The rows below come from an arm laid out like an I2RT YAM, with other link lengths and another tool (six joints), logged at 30 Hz.
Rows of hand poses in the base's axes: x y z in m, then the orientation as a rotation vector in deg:
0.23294 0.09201 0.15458 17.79 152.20 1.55
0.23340 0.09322 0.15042 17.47 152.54 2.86
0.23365 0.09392 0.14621 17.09 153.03 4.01
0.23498 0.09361 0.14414 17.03 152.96 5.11
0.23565 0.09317 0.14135 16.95 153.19 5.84
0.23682 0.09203 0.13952 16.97 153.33 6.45
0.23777 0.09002 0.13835 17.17 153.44 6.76
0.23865 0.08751 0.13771 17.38 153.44 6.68
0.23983 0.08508 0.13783 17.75 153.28 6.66
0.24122 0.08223 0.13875 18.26 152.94 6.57
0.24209 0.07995 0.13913 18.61 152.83 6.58
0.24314 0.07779 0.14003 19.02 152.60 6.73
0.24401 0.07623 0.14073 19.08 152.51 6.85
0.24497 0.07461 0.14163 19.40 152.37 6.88
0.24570 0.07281 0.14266 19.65 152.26 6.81
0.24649 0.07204 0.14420 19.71 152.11 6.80
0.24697 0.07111 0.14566 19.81 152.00 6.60
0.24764 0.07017 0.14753 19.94 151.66 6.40
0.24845 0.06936 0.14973 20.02 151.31 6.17
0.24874 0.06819 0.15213 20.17 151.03 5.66
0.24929 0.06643 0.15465 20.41 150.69 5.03
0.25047 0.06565 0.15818 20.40 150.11 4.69
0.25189 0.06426 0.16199 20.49 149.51 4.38
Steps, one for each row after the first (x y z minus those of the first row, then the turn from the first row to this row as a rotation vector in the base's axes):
0.00046 0.00121 -0.00416 0.89 0.21 0.48
0.00071 0.00191 -0.00837 1.68 0.59 0.98
0.00204 0.00160 -0.01044 2.43 0.45 1.20
0.00271 0.00116 -0.01323 2.95 0.63 1.40
0.00388 0.00002 -0.01506 3.39 0.74 1.50
0.00483 -0.00199 -0.01623 3.65 0.85 1.42
0.00571 -0.00450 -0.01687 3.64 0.88 1.26
0.00689 -0.00693 -0.01675 3.68 0.76 0.98
0.00828 -0.00978 -0.01583 3.68 0.48 0.58
0.00915 -0.01206 -0.01545 3.74 0.41 0.33
0.01020 -0.01422 -0.01455 3.90 0.22 0.05
0.01107 -0.01578 -0.01385 3.99 0.13 0.02
0.01203 -0.01740 -0.01295 4.06 0.02 -0.22
0.01276 -0.01920 -0.01192 4.04 -0.05 -0.41
0.01355 -0.01997 -0.01038 4.04 -0.19 -0.47
0.01403 -0.02090 -0.00892 3.91 -0.28 -0.58
0.01470 -0.02184 -0.00705 3.76 -0.59 -0.74
0.01551 -0.02265 -0.00485 3.59 -0.92 -0.87
0.01580 -0.02382 -0.00245 3.24 -1.15 -1.09
0.01635 -0.02558 0.00007 2.81 -1.43 -1.40
0.01753 -0.02636 0.00360 2.52 -1.98 -1.50
0.01895 -0.02775 0.00741 2.27 -2.55 -1.68

